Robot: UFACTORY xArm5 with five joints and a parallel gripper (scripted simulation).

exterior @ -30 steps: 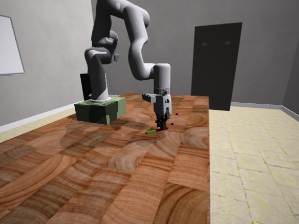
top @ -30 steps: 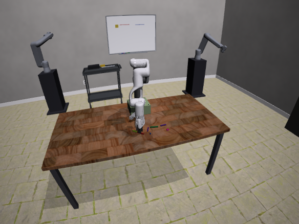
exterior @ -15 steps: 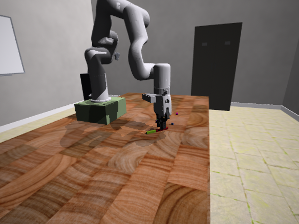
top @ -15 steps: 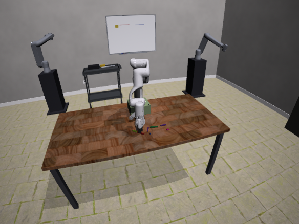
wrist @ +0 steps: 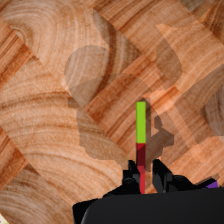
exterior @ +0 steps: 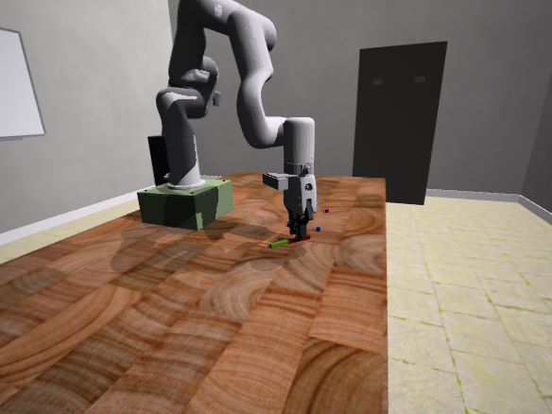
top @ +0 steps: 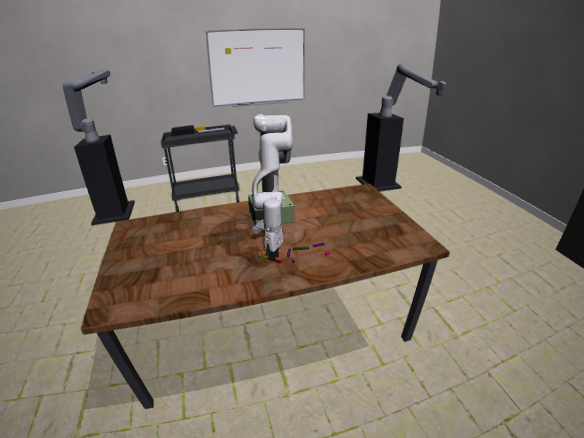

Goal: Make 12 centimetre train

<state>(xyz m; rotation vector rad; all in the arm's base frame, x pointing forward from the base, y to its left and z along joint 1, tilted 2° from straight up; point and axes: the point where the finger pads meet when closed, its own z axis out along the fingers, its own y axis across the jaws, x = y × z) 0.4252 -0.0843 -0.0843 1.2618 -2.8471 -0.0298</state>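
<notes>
My hand is 30 mm above the red rod. From my hand the other things lie so: green rod: 150 mm to the left, 50 mm behind, 30 mm below; then small blue rod: 90 mm to the left, 40 mm ahead, 30 mm below; then lime rod: 40 mm to the right, 40 mm behind, 30 mm below.
</notes>
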